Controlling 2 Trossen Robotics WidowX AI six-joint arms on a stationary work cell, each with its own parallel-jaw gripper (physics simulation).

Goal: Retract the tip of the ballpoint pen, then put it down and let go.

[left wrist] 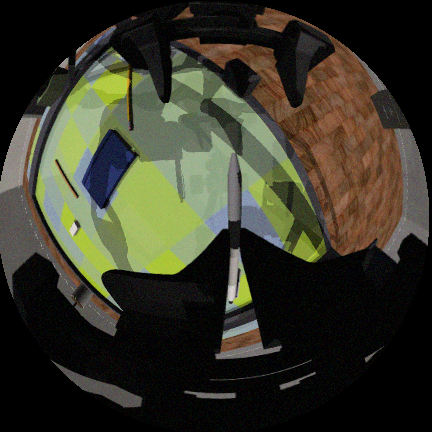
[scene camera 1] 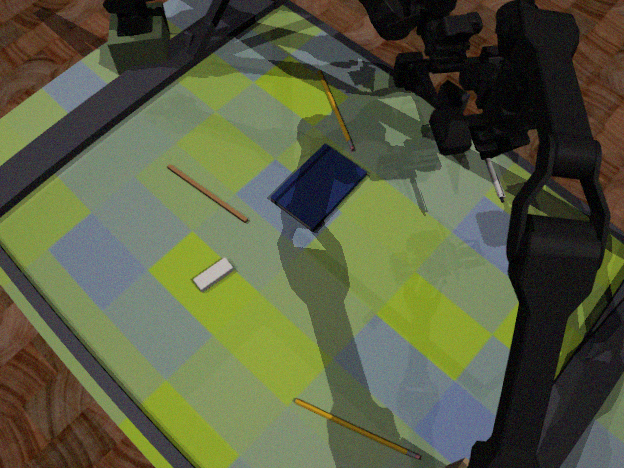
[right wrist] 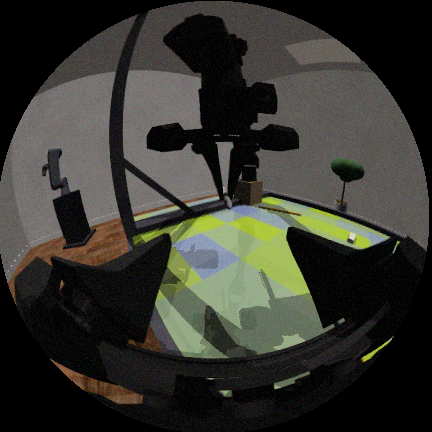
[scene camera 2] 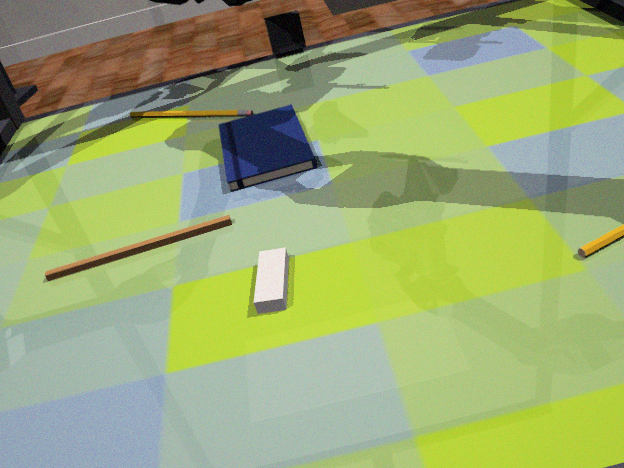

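Seen in the pictures: left gripper, between the fingertips: [left wrist: 233,233] [scene camera 1: 485,156] [right wrist: 225,199]; right gripper, between the fingertips: [left wrist: 233,95] [scene camera 1: 467,105] [right wrist: 230,236]; left arm's base, origin of its link: [right wrist: 248,180]; right arm's base, origin of its link: [scene camera 1: 135,22].
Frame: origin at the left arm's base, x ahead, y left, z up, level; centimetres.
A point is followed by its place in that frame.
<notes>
The ballpoint pen [scene camera 1: 494,178] {x 23.8, y -38.0, z 4.3 cm} [left wrist: 234,200] {x 29.0, y -42.4, z 4.5 cm} [right wrist: 228,201] {x 30.3, y -43.5, z 4.6 cm} is slim and grey-white with a black band. My left gripper [left wrist: 233,233] {x 26.9, y -40.8, z 3.6 cm} [right wrist: 225,199] {x 26.9, y -40.8, z 3.6 cm} is shut on its middle and holds it above the table. In the left wrist view the pen's tapered end points up the picture and its clip end points down. Whether the writing point sticks out is too small to tell. My right gripper [left wrist: 234,95] {x 34.1, y -47.1, z 3.6 cm} [right wrist: 230,236] {x 34.1, y -47.1, z 3.6 cm} is open and empty, its fingers apart from the pen, beyond the tapered end. In scene camera 1 the dark arms overlap and partly hide both grippers. The pen does not show in scene camera 2.
A dark blue notebook [scene camera 1: 318,187] {x 46.8, y -26.9, z -9.2 cm} [scene camera 2: 267,146] {x 46.8, y -25.6, z -9.2 cm} lies on the checkered table. One yellow pencil [scene camera 1: 336,110] {x 55.0, y -41.6, z -9.7 cm} [scene camera 2: 186,114] {x 55.8, y -41.7, z -10.0 cm} lies behind it, another yellow pencil [scene camera 1: 357,429] {x 17.8, y -0.9, z -9.7 cm} [scene camera 2: 604,240] {x 25.1, y 1.2, z -9.8 cm} near scene camera 1's bottom edge. A brown stick [scene camera 1: 206,192] {x 60.4, y -14.4, z -9.7 cm} [scene camera 2: 138,247] {x 60.5, y -14.1, z -9.8 cm} and a white eraser [scene camera 1: 212,274] {x 49.1, y -4.6, z -9.2 cm} [scene camera 2: 271,279] {x 49.1, y -4.0, z -9.2 cm} lie left of the notebook in scene camera 1.
</notes>
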